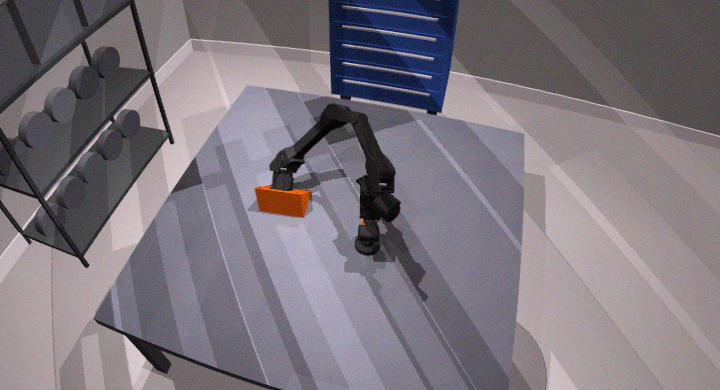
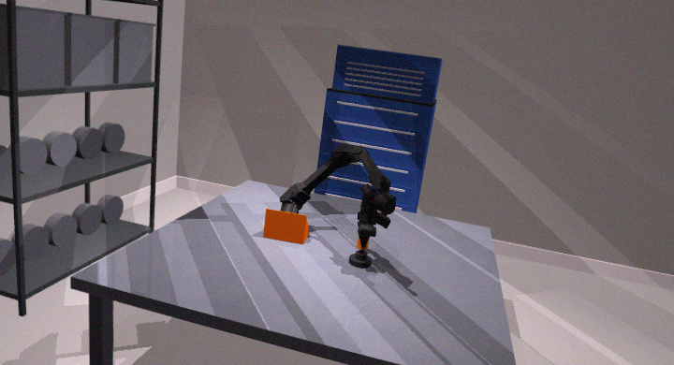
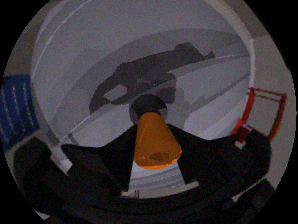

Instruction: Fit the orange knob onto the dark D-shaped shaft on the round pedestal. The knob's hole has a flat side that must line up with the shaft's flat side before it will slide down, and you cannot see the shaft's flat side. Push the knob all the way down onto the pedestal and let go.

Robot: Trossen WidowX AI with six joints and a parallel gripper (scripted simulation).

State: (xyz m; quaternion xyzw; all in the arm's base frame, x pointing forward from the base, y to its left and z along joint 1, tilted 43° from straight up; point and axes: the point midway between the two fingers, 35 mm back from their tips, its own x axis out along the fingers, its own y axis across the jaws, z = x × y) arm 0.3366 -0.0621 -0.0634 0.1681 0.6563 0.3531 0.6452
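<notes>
Now: the orange knob 2 cm above my gripper tip. The rest, counted from my gripper tip: dark round pedestal: 4 cm below.
</notes>
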